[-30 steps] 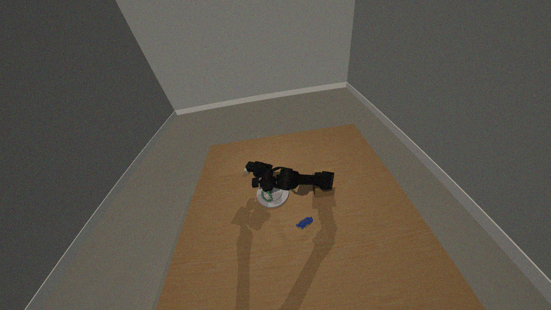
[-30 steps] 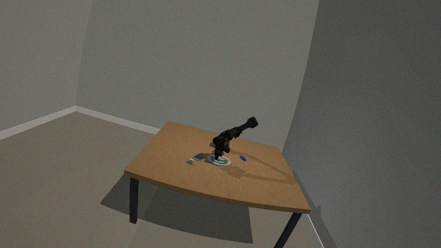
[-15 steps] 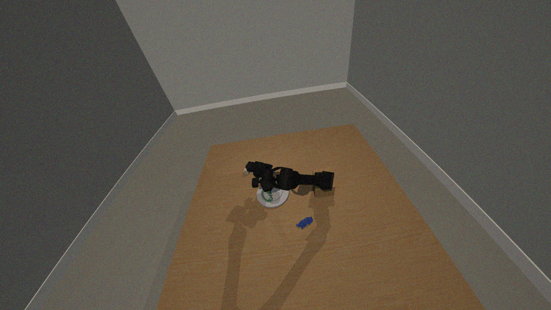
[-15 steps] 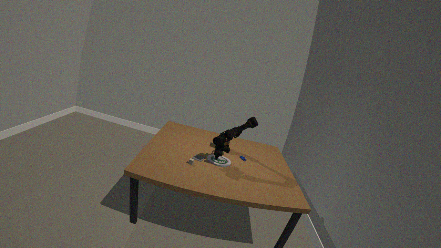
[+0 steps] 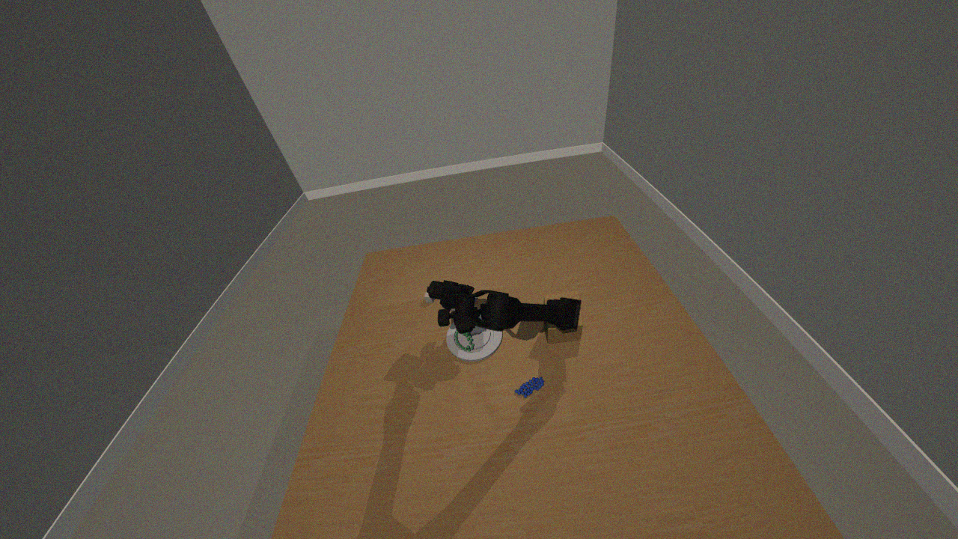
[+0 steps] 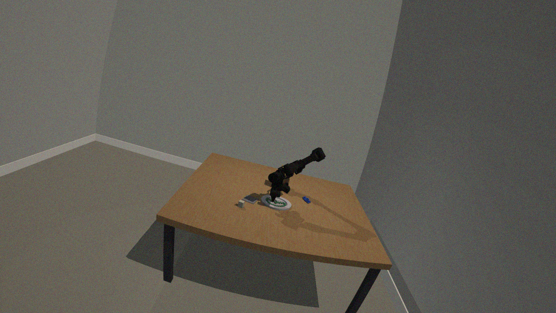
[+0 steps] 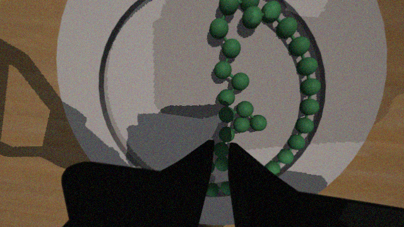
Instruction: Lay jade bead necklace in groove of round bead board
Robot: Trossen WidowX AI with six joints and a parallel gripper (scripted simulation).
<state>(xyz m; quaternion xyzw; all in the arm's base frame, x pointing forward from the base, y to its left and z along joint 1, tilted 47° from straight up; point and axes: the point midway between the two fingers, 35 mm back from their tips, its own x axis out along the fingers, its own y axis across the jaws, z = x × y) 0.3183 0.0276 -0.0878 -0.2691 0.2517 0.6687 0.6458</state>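
Right now my gripper tip is 20 mm to the right of the round bead board, 20 mm past it and 10 mm above it. From my gripper tip the other things lie so: pale block: 180 mm to the right, 170 mm ahead; then flat grey plate: 140 mm to the right, 30 mm ahead, 10 mm below.
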